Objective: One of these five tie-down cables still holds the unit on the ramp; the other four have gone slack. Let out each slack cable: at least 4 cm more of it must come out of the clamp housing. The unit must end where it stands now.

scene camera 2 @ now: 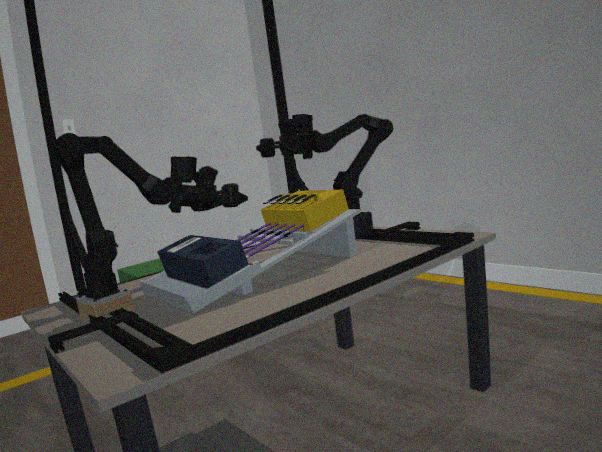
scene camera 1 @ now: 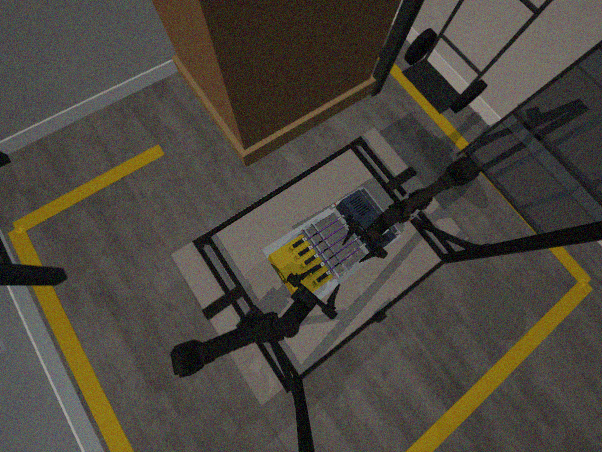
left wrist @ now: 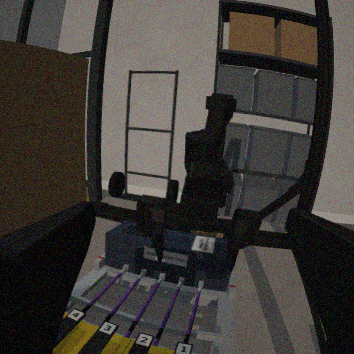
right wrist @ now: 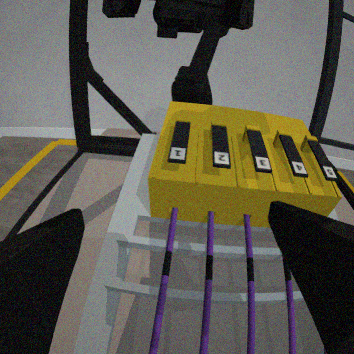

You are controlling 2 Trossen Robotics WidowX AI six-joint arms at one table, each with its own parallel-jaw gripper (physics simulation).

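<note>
The yellow clamp housing (scene camera 1: 280, 257) (scene camera 2: 325, 215) (right wrist: 225, 195) sits at the high end of the pale ramp (scene camera 2: 320, 240) (right wrist: 100, 300). Black levers numbered 1 to 5 lie along its top. The dark blue unit (scene camera 1: 360, 200) (scene camera 2: 200, 265) (left wrist: 120, 247) rests on the low end. Purple cables (left wrist: 195, 315) (right wrist: 161, 305) run between them, looking nearly straight; which are slack I cannot tell. In the right wrist view, a finger hides the fifth cable. My left gripper (scene camera 2: 265, 147) is open above the housing. My right gripper (scene camera 1: 354, 251) (right wrist: 177, 216) is open above the cables, facing the housing.
The ramp stands on a table (scene camera 2: 250, 312) with a black frame. A green object (scene camera 2: 140, 270) lies behind the unit. A wooden block (scene camera 2: 115, 302) is under the right arm's base. A tall brown cabinet (scene camera 1: 300, 75) stands beyond the table, with a hand truck (left wrist: 151, 130) near the wall.
</note>
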